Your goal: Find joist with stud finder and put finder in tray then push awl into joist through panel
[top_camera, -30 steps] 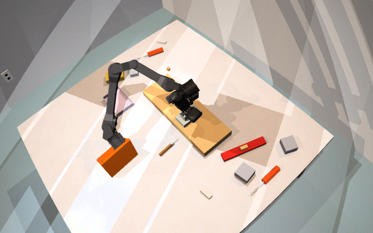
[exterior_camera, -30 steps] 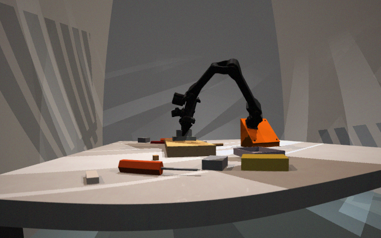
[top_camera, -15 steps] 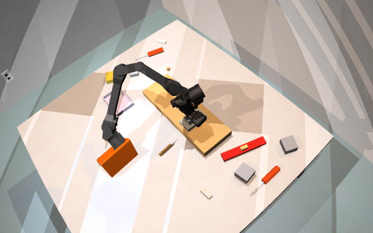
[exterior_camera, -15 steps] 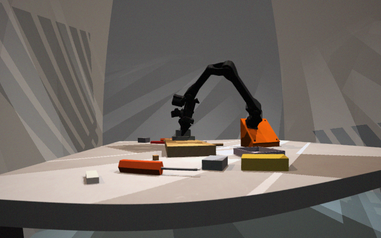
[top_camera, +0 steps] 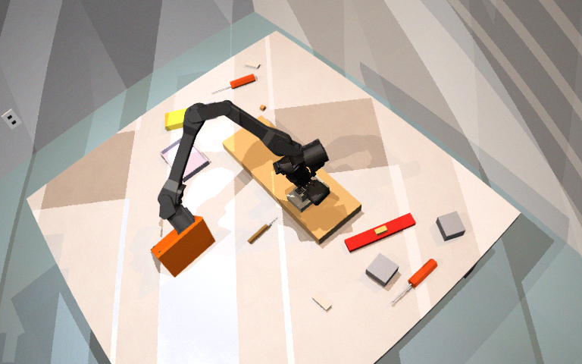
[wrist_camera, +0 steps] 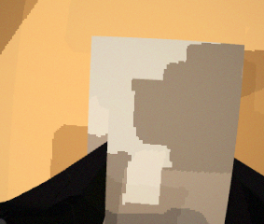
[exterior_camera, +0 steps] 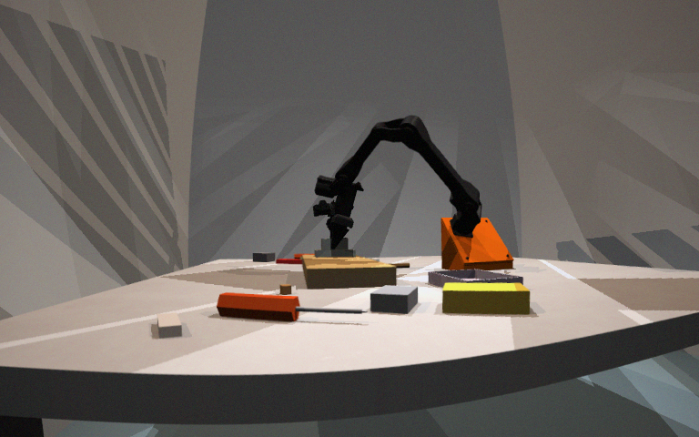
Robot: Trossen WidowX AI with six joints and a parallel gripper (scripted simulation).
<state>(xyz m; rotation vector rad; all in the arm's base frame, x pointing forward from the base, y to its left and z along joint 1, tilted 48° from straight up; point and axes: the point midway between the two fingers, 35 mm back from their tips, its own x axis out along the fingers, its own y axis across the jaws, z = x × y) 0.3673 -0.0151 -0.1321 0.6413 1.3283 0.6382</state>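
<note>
Right now the tray is 25 cm behind my gripper tip, 43 cm to the left of it and 5 cm below it. The rest, counted from my gripper tip: stud finder 2 cm behind, 2 cm above; awl 18 cm behind, 1 cm to the left, 6 cm below; red level 9 cm ahead, 24 cm to the right, 5 cm below.
</note>
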